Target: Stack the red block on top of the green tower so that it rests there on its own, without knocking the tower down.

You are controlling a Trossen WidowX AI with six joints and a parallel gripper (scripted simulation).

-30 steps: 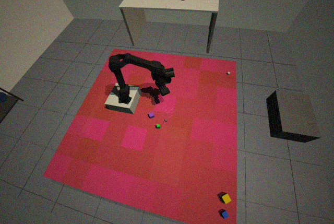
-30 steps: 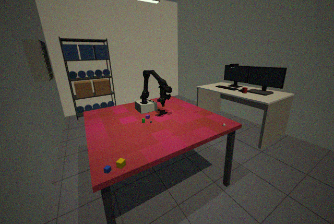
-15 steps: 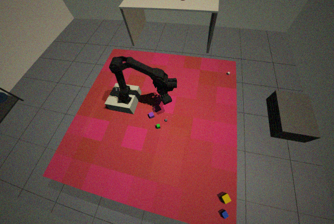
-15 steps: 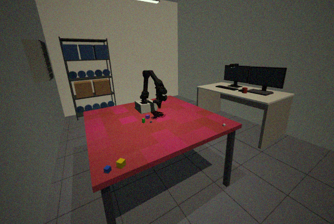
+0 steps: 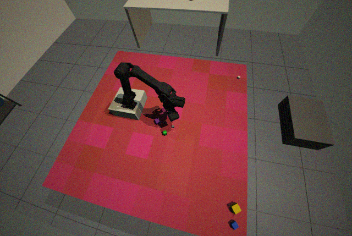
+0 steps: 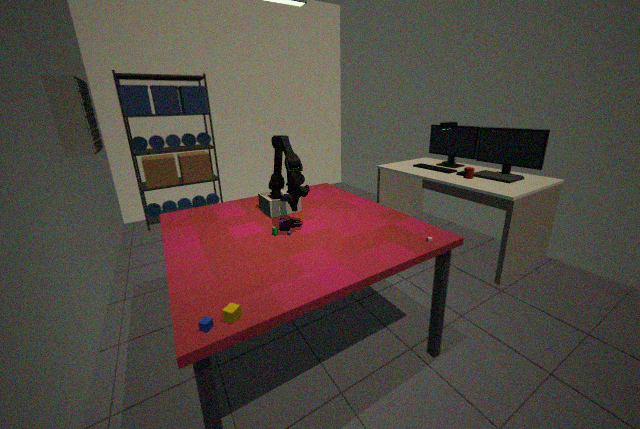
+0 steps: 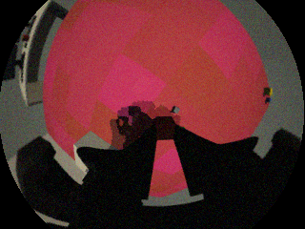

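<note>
Now: gripper tip 120 mm above the small grey piece, 40 mm to the left of it and 30 mm short of it. Also, from my gripper tip: red block (right at my gripper tip); purple block (110 mm below, 90 mm behind, 50 mm to the right); yellow cube (540 mm ahead, 390 mm to the right, 110 mm below).
</note>
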